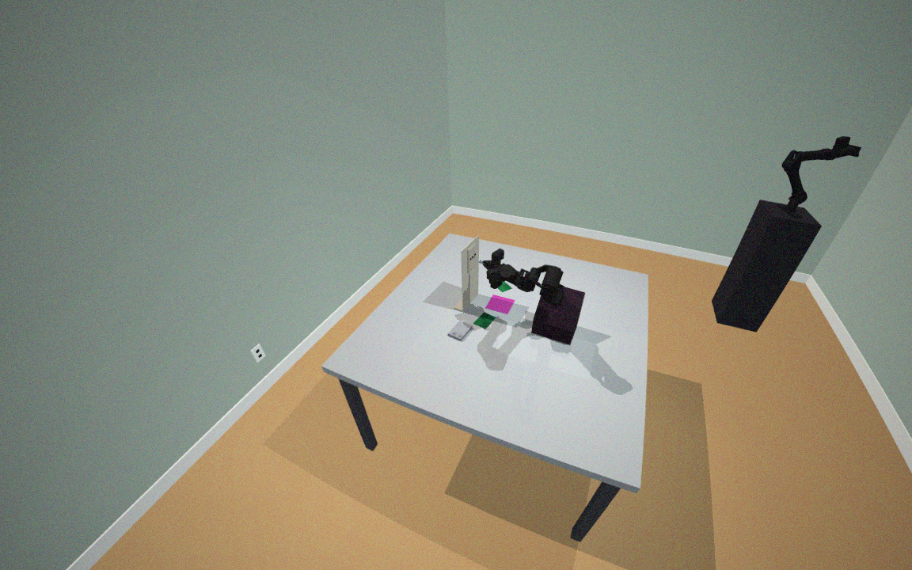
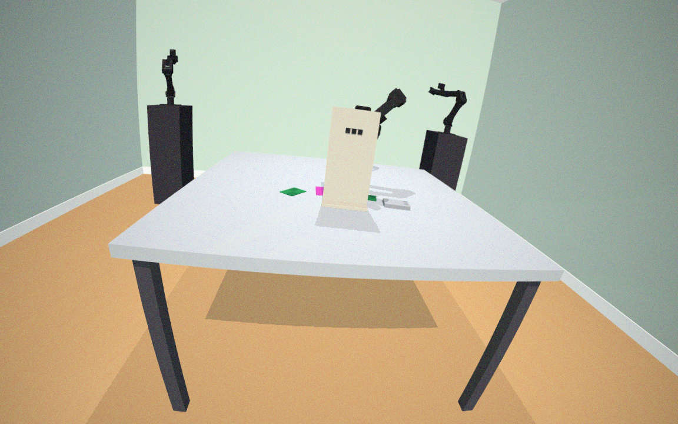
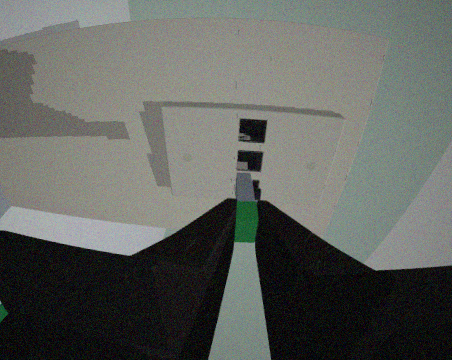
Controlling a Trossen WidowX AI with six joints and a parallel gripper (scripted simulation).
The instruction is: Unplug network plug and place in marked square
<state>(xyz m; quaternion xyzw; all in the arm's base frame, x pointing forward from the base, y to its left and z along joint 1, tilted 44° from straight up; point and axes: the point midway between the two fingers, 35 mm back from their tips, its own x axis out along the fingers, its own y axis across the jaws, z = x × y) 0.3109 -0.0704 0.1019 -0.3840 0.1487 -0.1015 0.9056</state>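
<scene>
The magenta marked square is 80 mm behind my gripper tip, 60 mm to the right of it and 270 mm below it. The rest, counted from my gripper tip: beige upright panel: 80 mm ahead, 20 mm to the right, 110 mm below; network plug: 10 mm ahead.
</scene>
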